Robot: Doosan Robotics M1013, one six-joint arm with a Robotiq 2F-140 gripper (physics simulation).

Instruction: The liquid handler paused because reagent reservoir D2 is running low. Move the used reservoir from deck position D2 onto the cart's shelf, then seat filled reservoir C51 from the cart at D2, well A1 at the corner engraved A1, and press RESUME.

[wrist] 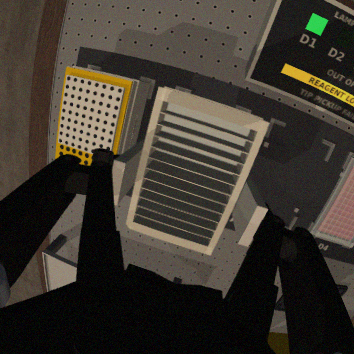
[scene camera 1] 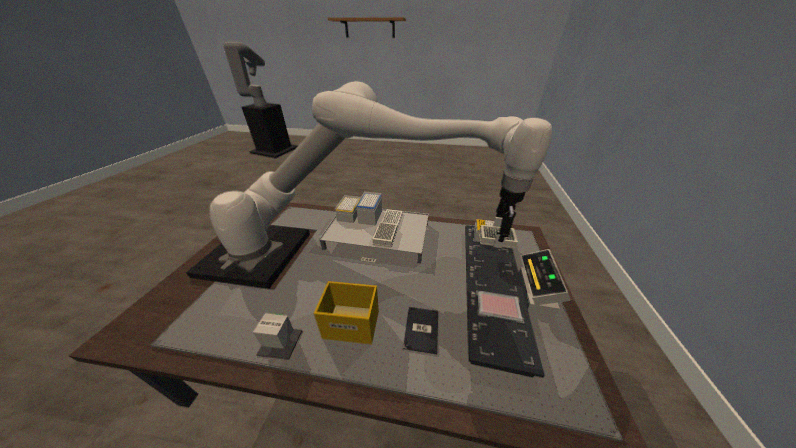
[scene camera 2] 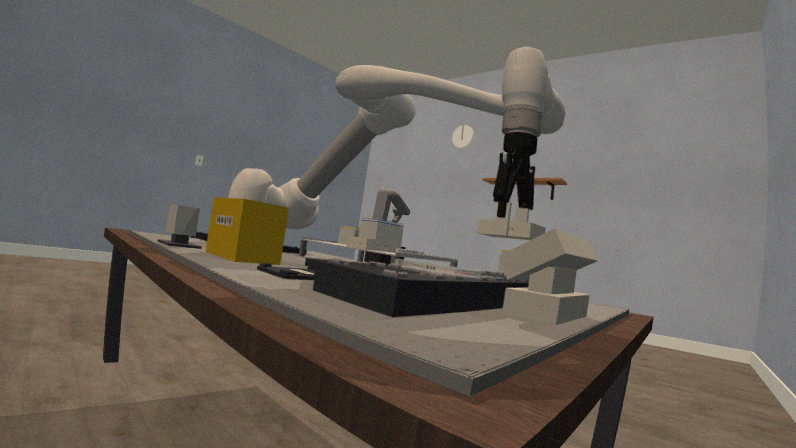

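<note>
A reagent reservoir (scene camera 2: 517,230) is held by the gripper (scene camera 2: 510,236); nothing else touches it. Also visible: the gripper (scene camera 1: 496,239) and, from the wrist view, the same gripper (wrist: 190,170).
</note>
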